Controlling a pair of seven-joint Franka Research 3 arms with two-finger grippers.
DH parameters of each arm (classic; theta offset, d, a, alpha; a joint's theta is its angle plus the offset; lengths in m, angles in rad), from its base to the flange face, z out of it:
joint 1: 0 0.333 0 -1.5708
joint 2: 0 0 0 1.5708
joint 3: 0 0.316 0.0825 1.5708
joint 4: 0 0 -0.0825 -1.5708
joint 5: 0 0.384 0 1.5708
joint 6: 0 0 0.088 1.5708
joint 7: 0 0.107 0 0
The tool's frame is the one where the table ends.
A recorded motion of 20 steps. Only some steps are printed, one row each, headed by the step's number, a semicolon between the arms.
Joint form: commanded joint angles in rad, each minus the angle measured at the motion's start. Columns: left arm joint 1, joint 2, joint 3, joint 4, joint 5, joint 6, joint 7; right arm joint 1, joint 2, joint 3, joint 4, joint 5, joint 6, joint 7.
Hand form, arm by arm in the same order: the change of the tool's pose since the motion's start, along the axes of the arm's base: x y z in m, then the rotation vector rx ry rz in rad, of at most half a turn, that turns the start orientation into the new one. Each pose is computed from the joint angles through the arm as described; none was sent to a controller.
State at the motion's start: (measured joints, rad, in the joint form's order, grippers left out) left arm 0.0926 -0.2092 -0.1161 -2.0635 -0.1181 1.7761 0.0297; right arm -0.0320 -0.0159 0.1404 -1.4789 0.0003 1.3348 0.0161
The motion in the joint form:
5: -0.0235 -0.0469 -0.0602 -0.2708 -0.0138 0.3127 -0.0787; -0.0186 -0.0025 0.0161 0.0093 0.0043 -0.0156 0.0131
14: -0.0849 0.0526 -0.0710 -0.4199 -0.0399 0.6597 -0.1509; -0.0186 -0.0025 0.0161 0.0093 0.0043 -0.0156 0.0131
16: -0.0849 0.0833 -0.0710 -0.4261 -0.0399 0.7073 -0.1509; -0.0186 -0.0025 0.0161 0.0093 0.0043 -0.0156 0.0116
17: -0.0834 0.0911 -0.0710 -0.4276 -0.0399 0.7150 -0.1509; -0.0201 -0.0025 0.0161 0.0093 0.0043 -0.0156 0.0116
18: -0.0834 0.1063 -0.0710 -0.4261 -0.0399 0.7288 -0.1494; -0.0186 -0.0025 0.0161 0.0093 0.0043 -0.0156 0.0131
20: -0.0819 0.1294 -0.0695 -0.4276 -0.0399 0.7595 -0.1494; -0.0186 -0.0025 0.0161 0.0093 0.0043 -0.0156 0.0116
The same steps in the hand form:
5: -0.0245 -0.0334 -0.0798 0.0206 -0.0802 0.0361; -0.0026 -0.0008 0.0043 0.0015 0.0041 -0.0150
14: -0.0263 -0.0585 -0.1606 -0.0028 -0.1695 0.0862; -0.0026 -0.0008 0.0043 0.0015 0.0041 -0.0150
16: -0.0230 -0.0580 -0.1727 -0.0052 -0.1799 0.0906; -0.0026 -0.0008 0.0043 0.0017 0.0041 -0.0135
17: -0.0225 -0.0572 -0.1762 -0.0052 -0.1783 0.0929; -0.0025 -0.0016 0.0043 0.0017 0.0041 -0.0150
18: -0.0206 -0.0573 -0.1812 -0.0063 -0.1784 0.0927; -0.0026 -0.0008 0.0043 0.0015 0.0041 -0.0150
20: -0.0179 -0.0557 -0.1896 -0.0080 -0.1842 0.0986; -0.0026 -0.0008 0.0043 0.0017 0.0041 -0.0135

